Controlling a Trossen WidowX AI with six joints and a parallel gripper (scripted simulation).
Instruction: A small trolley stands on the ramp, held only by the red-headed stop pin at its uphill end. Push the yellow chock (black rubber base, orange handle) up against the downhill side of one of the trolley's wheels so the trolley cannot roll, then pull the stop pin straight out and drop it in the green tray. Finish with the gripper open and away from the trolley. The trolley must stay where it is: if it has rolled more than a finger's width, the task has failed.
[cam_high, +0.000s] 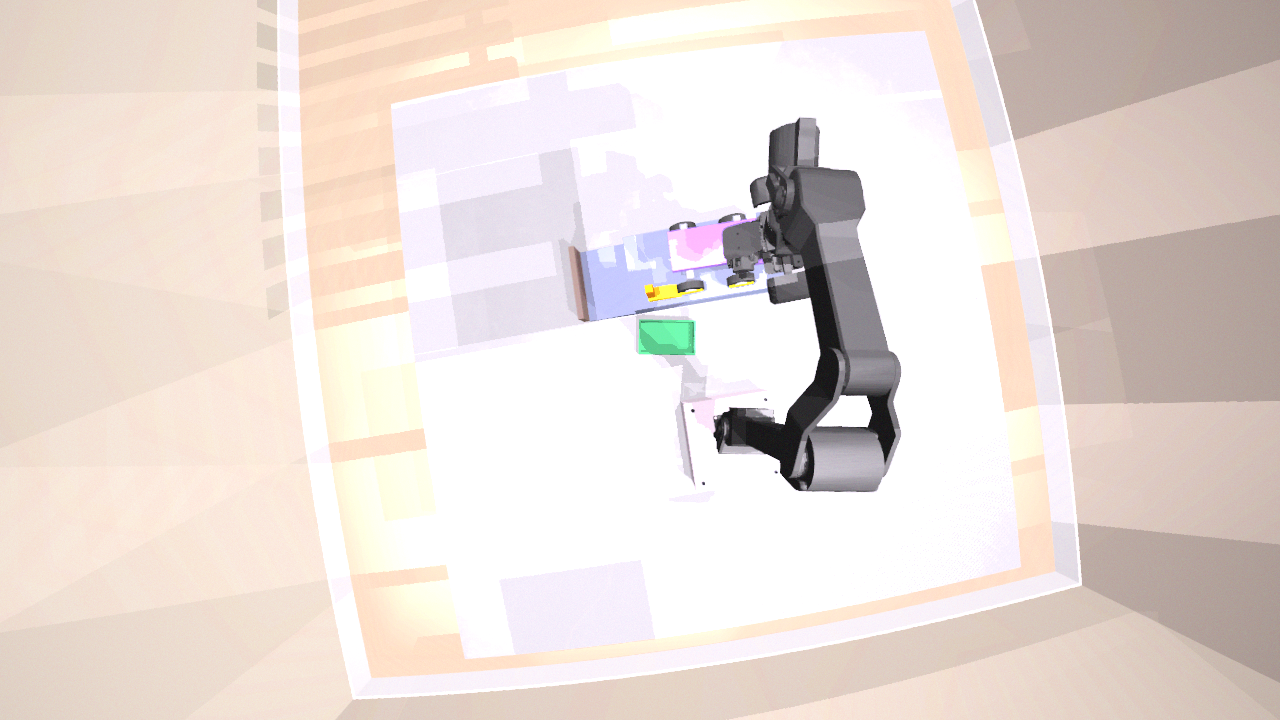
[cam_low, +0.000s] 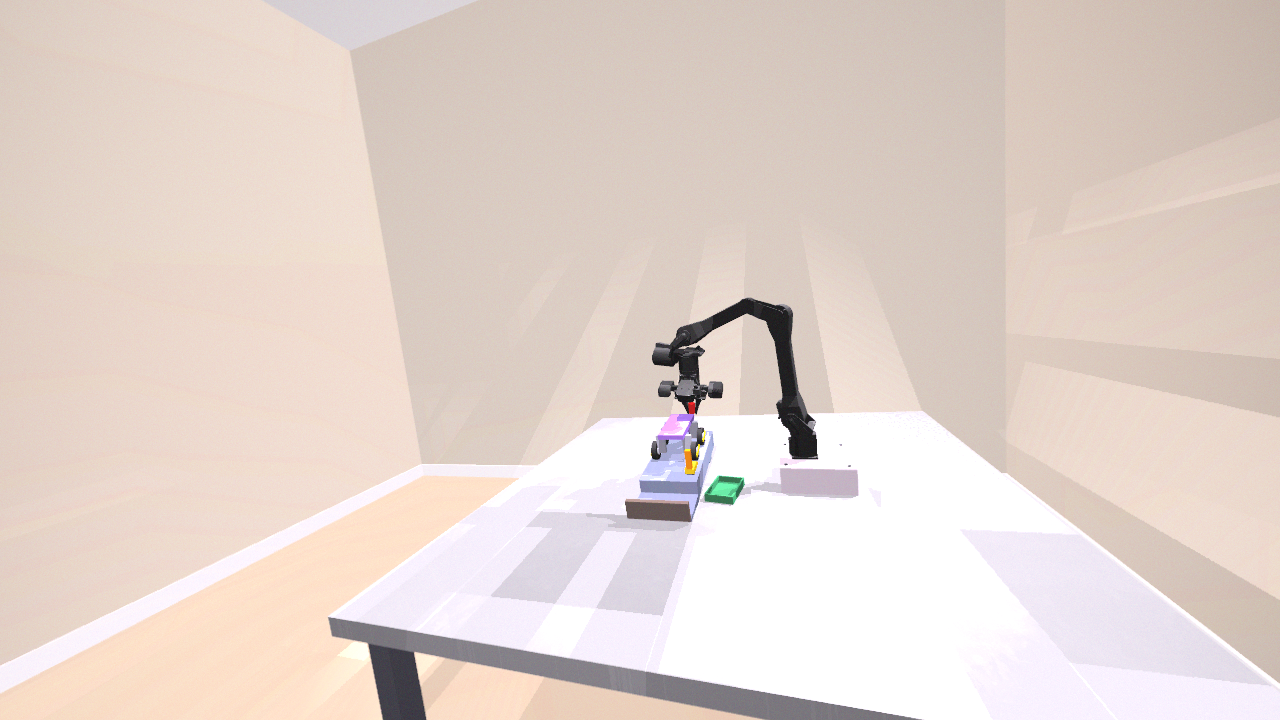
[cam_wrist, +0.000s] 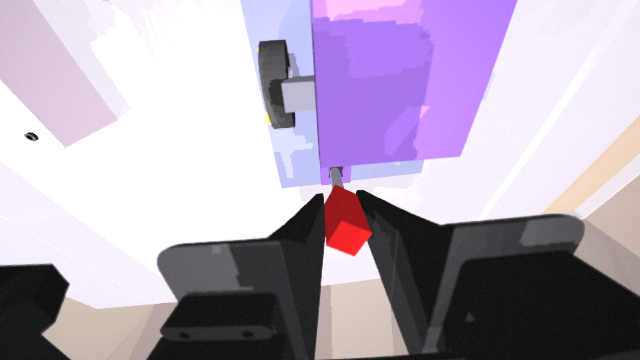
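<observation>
The green tray is 200 mm to the left of my gripper tip, 170 mm below it and 100 mm behind it. The rest, counted from my gripper tip: purple trolley: 100 mm to the left, 50 mm below, 30 mm ahead; then red-headed stop pin: right at my gripper tip; then yellow chock: 200 mm to the left, 80 mm below, 20 mm behind.
</observation>
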